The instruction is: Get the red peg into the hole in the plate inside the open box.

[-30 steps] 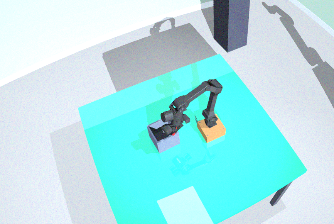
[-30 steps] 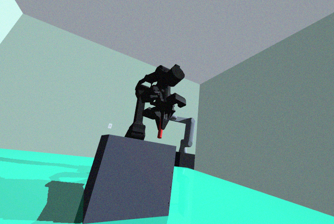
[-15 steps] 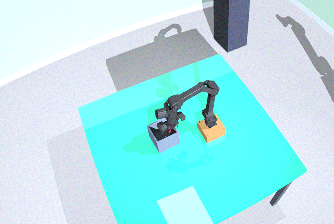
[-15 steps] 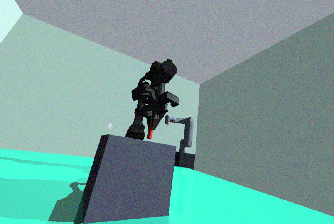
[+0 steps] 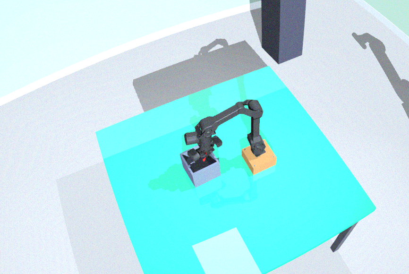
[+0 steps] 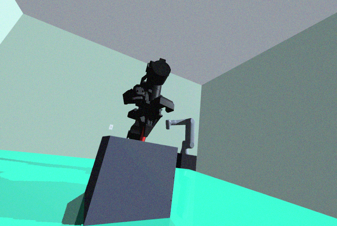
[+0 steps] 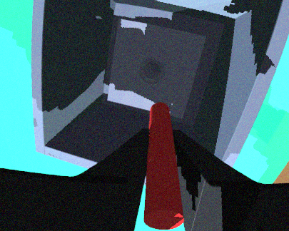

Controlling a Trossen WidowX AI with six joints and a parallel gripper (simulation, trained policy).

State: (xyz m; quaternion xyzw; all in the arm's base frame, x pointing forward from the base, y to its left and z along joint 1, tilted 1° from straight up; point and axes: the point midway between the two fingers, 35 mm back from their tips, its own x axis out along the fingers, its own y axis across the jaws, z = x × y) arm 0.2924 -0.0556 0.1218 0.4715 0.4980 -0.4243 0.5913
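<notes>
Right now the red peg is 1 cm above my gripper tip.
</notes>
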